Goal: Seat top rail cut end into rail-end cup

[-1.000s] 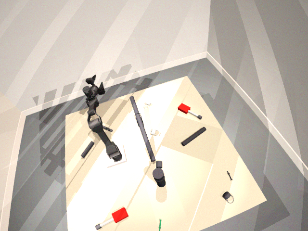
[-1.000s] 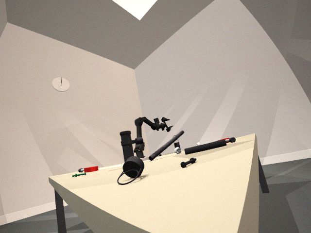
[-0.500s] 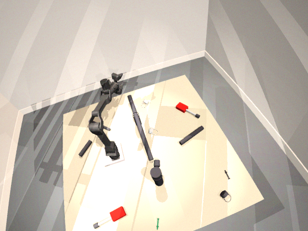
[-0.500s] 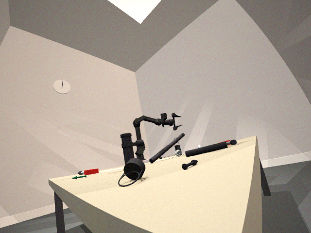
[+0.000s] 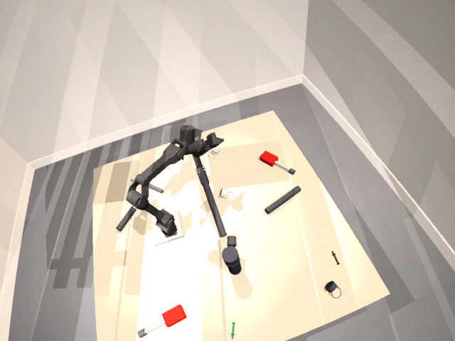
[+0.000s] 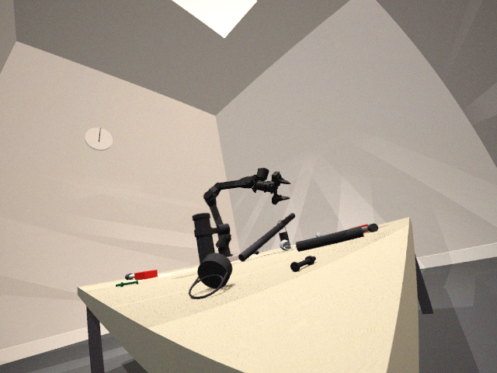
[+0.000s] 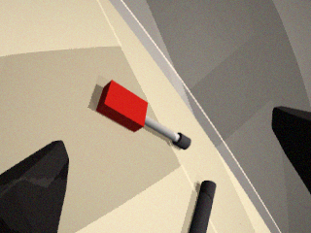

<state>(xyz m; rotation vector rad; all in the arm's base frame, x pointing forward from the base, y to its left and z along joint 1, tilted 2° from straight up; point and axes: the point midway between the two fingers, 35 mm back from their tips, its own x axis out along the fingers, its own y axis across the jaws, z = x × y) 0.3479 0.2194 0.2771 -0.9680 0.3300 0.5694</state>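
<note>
Right now my gripper tip is 450 mm to the left of the rail-end cup, 160 mm above it and 90 mm past it. The rest, counted from my gripper tip: dark tube 280 mm below, 250 mm to the right, 240 mm ahead; black bolt 630 mm to the right, 350 mm ahead, 290 mm below; short tube 600 mm behind, 280 mm below, 70 mm to the right.
</note>
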